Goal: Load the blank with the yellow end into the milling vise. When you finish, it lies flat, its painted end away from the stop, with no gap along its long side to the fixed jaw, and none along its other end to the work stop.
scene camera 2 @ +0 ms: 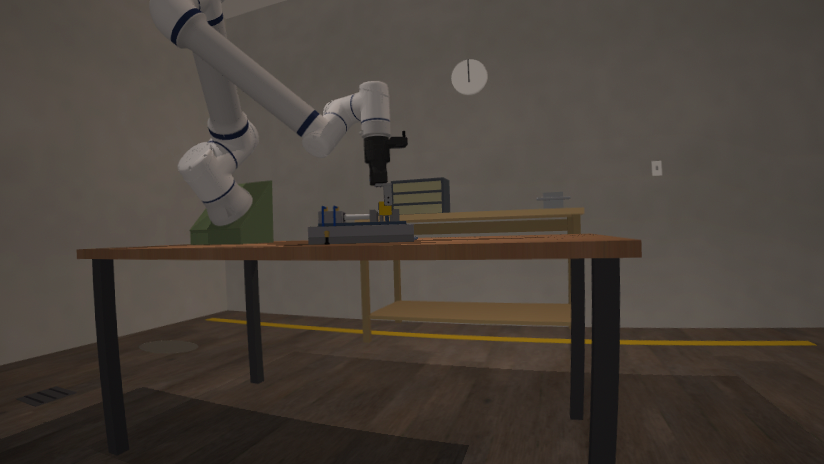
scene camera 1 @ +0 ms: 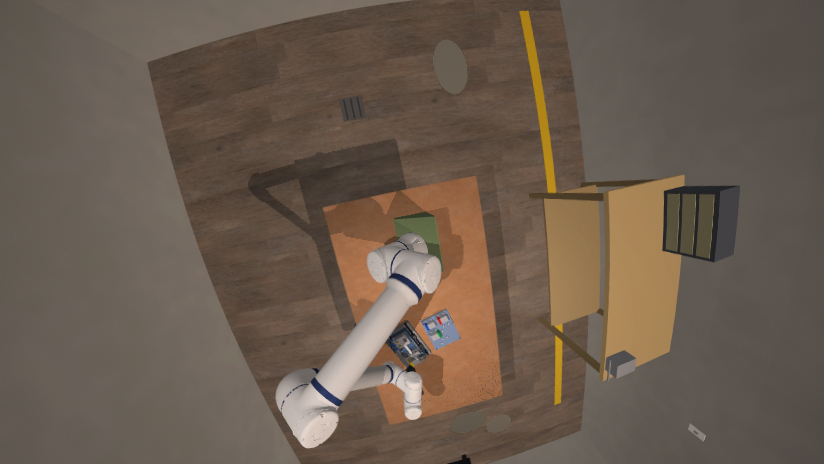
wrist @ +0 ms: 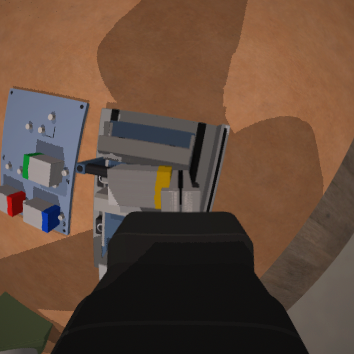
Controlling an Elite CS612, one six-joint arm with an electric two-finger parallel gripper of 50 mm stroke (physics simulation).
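Note:
The grey blank [wrist: 132,186] with the yellow end [wrist: 163,187] [scene camera 2: 385,209] [scene camera 1: 410,364] lies flat in the milling vise [scene camera 2: 360,234] [wrist: 216,160]. In the wrist view its long side runs along the fixed jaw [wrist: 145,150]; a thin dark line shows between them, and whether they touch is unclear. Its plain end is at the dark work stop [wrist: 95,169], contact unclear. The yellow end points away from the stop. My gripper [wrist: 180,180] [scene camera 2: 387,201] is shut and empty, its fingertips low beside the yellow end; whether they touch it is unclear. The gripper body hides the vise's lower part.
A blue pallet [scene camera 1: 452,335] [wrist: 30,112] beside the vise holds blanks with green [wrist: 27,166], red [wrist: 16,203] and blue [wrist: 50,218] ends. A green box [scene camera 1: 418,223] [scene camera 2: 262,201] [wrist: 22,325] stands farther along the wooden table [scene camera 2: 518,246].

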